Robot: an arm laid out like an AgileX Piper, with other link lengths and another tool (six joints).
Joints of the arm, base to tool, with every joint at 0 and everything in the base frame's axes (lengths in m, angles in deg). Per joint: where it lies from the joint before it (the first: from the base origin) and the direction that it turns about. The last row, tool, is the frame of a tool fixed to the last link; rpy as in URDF.
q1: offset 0 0 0.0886 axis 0 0 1
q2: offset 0 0 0 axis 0 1 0
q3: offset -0.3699 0 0.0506 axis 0 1 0
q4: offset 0.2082 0 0.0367 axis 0.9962 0 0.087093
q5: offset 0 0 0 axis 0 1 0
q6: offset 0.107 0 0.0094 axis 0.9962 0 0.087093
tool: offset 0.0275 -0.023 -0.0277 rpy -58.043 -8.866 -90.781
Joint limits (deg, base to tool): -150..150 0..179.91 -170..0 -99.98..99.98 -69.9..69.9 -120..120
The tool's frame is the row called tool.
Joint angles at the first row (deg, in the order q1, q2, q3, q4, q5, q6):
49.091 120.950 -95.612 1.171 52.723 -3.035
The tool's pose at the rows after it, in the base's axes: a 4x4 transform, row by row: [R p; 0 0 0 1], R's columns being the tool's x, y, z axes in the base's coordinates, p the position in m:
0.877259 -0.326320 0.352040 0.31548; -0.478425 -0.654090 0.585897 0.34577; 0.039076 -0.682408 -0.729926 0.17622; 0 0 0 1
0.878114 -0.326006 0.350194 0.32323; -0.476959 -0.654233 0.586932 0.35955; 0.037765 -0.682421 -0.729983 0.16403; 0 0 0 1
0.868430 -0.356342 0.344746 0.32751; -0.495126 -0.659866 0.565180 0.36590; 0.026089 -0.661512 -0.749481 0.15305; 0 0 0 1
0.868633 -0.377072 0.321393 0.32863; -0.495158 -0.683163 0.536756 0.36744; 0.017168 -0.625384 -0.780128 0.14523; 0 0 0 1
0.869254 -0.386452 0.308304 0.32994; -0.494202 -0.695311 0.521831 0.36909; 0.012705 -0.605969 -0.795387 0.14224; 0 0 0 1
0.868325 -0.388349 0.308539 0.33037; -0.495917 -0.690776 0.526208 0.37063; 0.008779 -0.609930 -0.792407 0.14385; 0 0 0 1
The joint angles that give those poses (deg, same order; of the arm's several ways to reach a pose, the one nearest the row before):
50.317 124.875 -100.824 1.171 54.655 -3.035
50.637 128.083 -104.711 1.171 55.345 -2.789
50.637 130.730 -107.921 1.171 57.618 -1.465
50.637 132.642 -110.314 1.171 60.860 -1.344
50.637 133.832 -112.323 1.171 63.117 -1.344
50.637 133.948 -113.080 1.441 63.516 -1.301

